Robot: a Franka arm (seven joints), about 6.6 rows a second.
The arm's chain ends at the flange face. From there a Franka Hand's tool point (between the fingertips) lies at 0.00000 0.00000 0.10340 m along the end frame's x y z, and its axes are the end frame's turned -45 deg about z.
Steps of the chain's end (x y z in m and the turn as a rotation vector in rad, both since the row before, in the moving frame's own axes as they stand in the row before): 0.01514, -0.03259, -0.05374, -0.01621, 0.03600, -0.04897; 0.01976, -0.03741, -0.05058, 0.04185, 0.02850, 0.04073; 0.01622, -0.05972, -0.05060, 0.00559, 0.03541, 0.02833; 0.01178, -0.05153, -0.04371, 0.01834, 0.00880, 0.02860; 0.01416, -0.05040, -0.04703, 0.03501, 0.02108, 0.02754; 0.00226, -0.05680, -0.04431, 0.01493, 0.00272, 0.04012
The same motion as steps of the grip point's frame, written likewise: 0.03529, -0.00856, -0.05382, -0.03692, 0.01399, -0.04897; 0.04559, -0.01335, -0.05071, 0.00944, 0.04974, 0.04073; 0.05666, -0.02854, -0.05067, -0.02109, 0.02899, 0.02833; 0.04676, -0.02878, -0.04373, 0.00675, 0.01919, 0.02860; 0.04976, -0.02659, -0.04712, 0.00985, 0.03966, 0.02754; 0.04307, -0.03943, -0.04432, 0.00863, 0.01248, 0.04012
